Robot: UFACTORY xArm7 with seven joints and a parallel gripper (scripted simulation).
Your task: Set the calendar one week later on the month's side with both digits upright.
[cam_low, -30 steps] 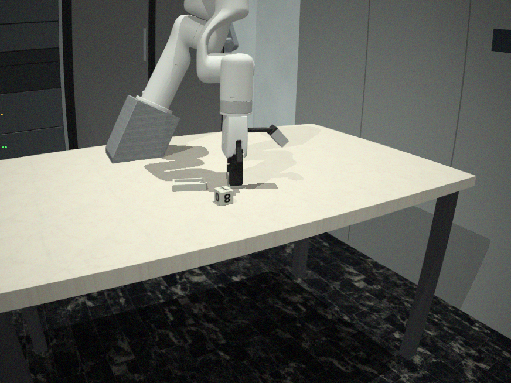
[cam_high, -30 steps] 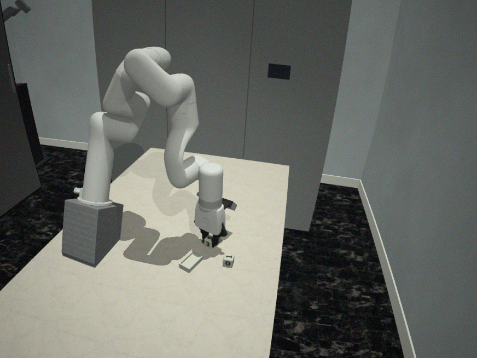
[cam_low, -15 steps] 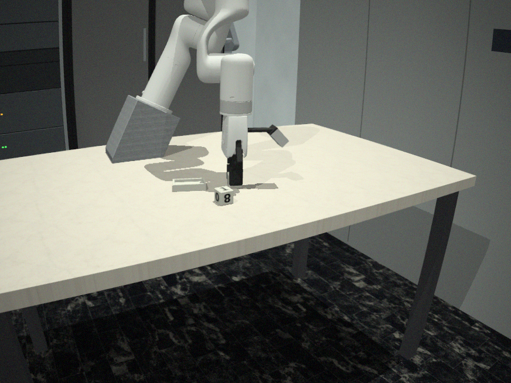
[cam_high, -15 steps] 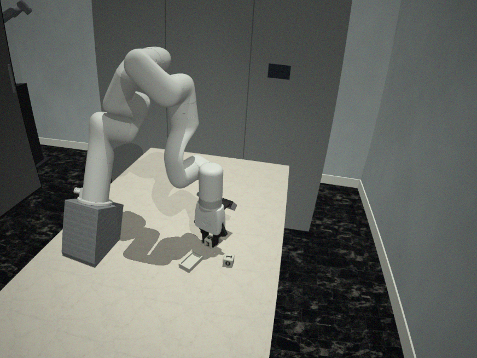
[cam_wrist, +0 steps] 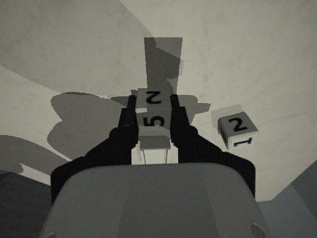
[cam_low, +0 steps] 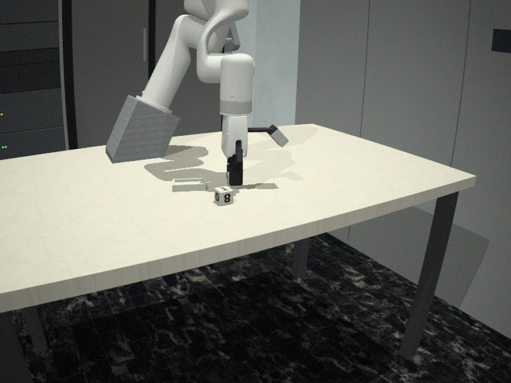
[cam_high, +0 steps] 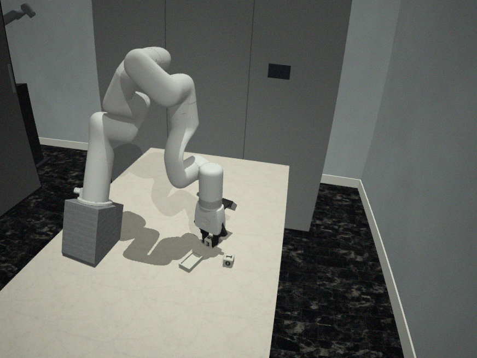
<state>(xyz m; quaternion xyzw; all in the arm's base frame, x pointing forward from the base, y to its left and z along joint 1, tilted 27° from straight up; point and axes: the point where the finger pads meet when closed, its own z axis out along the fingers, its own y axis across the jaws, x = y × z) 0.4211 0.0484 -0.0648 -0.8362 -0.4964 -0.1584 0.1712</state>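
Right now my hand is 8 cm to the left of the digit cube, 7 cm short of it and 1 cm above it. The rest, counted from my hand: tray: 10 cm to the right, 5 cm behind, 2 cm below.
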